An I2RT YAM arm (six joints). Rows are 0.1 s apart.
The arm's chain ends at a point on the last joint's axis. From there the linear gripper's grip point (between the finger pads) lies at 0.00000 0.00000 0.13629 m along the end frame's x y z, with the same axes.
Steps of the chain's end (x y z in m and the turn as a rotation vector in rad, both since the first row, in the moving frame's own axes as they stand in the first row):
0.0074, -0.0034, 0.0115, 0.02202, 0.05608, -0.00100
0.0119, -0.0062, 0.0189, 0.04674, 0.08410, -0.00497
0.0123, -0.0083, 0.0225, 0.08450, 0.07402, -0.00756
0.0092, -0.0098, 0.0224, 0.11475, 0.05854, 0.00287
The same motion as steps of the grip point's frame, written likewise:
0.0150, -0.0064, 0.0113, 0.02202, 0.05608, -0.00100
0.0233, -0.0126, 0.0183, 0.04674, 0.08410, -0.00497
0.0223, -0.0198, 0.0216, 0.08450, 0.07402, -0.00756
0.0172, -0.0254, 0.0213, 0.11475, 0.05854, 0.00287

